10 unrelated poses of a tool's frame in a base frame.
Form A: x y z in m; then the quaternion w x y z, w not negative.
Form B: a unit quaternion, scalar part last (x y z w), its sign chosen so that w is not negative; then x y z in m. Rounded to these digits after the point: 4 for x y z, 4 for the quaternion.
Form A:
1: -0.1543, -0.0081, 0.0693, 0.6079, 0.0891, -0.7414, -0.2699
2: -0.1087, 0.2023, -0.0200, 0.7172, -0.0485, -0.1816, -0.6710
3: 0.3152, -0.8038, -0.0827, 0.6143, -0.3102, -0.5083, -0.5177
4: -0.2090, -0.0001, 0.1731, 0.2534, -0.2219, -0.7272, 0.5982
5: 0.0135, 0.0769, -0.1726, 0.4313, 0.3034, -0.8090, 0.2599
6: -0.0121, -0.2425, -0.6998, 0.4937, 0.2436, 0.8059, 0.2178
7: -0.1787, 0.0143, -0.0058, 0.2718, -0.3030, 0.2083, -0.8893
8: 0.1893, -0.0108, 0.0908, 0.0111, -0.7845, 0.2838, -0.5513
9: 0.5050, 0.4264, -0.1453, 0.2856, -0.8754, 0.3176, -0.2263
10: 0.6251, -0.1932, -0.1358, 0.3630, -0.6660, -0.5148, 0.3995
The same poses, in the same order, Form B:
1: 0.0891, -0.7414, -0.2699, 0.6079, -0.1543, -0.0081, 0.0693
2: -0.0485, -0.1816, -0.6710, 0.7172, -0.1087, 0.2023, -0.0200
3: -0.3102, -0.5083, -0.5177, 0.6143, 0.3152, -0.8038, -0.0827
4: -0.2219, -0.7272, 0.5982, 0.2534, -0.2090, -0.0001, 0.1731
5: 0.3034, -0.8090, 0.2599, 0.4313, 0.0135, 0.0769, -0.1726
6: 0.2436, 0.8059, 0.2178, 0.4937, -0.0121, -0.2425, -0.6998
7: -0.3030, 0.2083, -0.8893, 0.2718, -0.1787, 0.0143, -0.0058
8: -0.7845, 0.2838, -0.5513, 0.0111, 0.1893, -0.0108, 0.0908
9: -0.8754, 0.3176, -0.2263, 0.2856, 0.5050, 0.4264, -0.1453
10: -0.6660, -0.5148, 0.3995, 0.3630, 0.6251, -0.1932, -0.1358
